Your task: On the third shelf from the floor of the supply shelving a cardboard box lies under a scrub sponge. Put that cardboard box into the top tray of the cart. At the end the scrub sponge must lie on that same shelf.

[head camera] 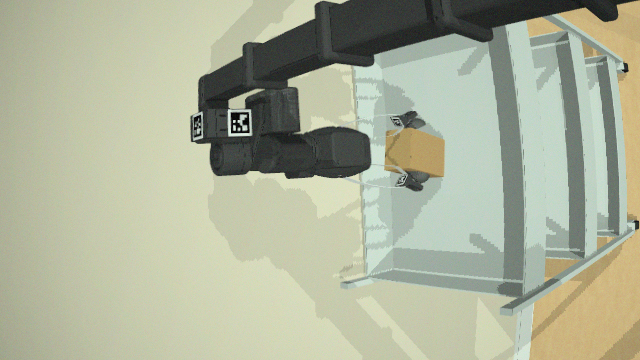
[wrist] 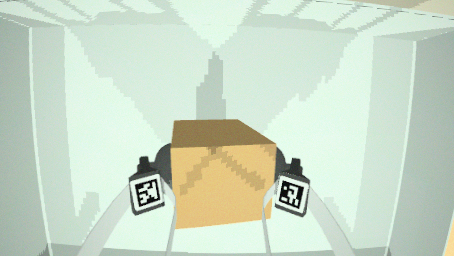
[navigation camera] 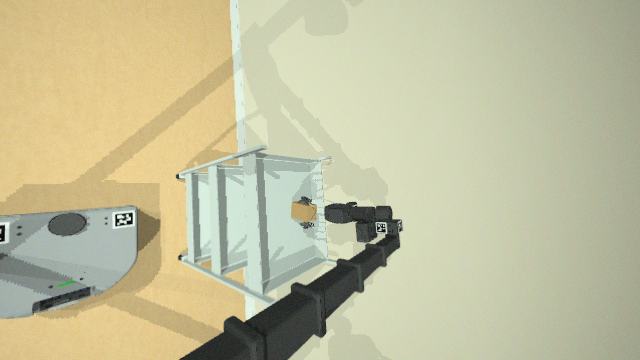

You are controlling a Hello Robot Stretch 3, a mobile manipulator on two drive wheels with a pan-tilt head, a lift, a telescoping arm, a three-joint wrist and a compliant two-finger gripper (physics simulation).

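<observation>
My gripper is shut on the plain tan cardboard box, with one dark rubber fingertip against each of two opposite sides. The cardboard box is within the outline of the cart's pale grey top tray, nearer the tray's wall-side rim and about midway along its length. I cannot tell whether the underside of the box touches the tray floor. The scrub sponge and the supply shelving do not show in these views.
The cart's lower trays show beneath the top one. The cart stands by a cream wall with a white baseboard. My grey base is on the tan floor, and my dark telescoping arm extends beside the cart.
</observation>
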